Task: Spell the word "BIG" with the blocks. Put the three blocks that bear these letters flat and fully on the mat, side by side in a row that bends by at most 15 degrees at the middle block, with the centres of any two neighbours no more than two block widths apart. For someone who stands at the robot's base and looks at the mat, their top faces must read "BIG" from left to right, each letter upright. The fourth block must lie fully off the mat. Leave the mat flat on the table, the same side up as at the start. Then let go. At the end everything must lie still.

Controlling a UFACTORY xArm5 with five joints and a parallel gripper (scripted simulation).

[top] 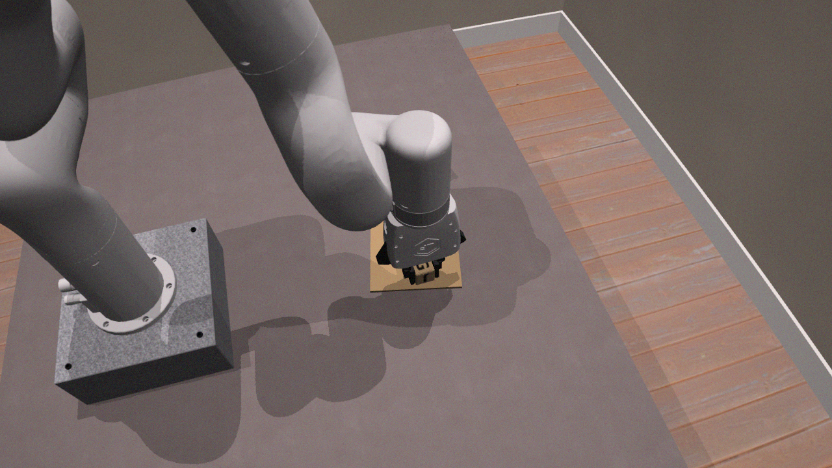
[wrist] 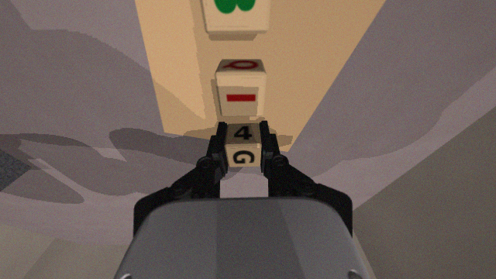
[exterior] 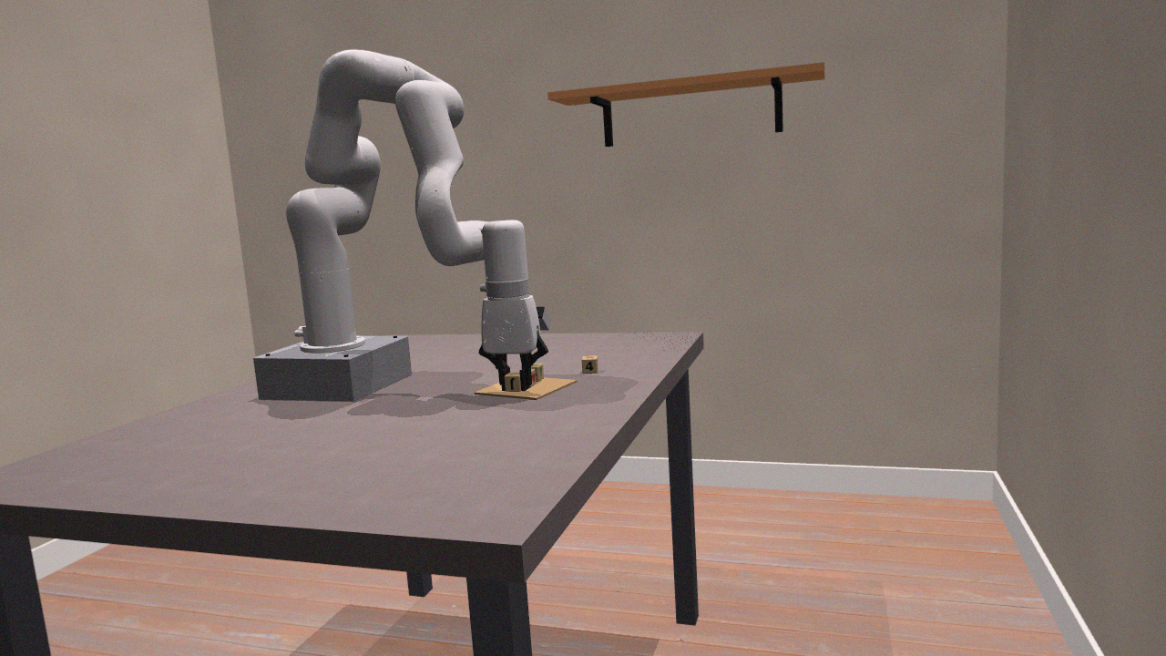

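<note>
Right now my hand is 10 mm above the G block. Round my hand: tan mat 10 mm behind, 50 mm to the left, 30 mm below; then B block 10 mm behind, 100 mm to the left, 10 mm below.
</note>
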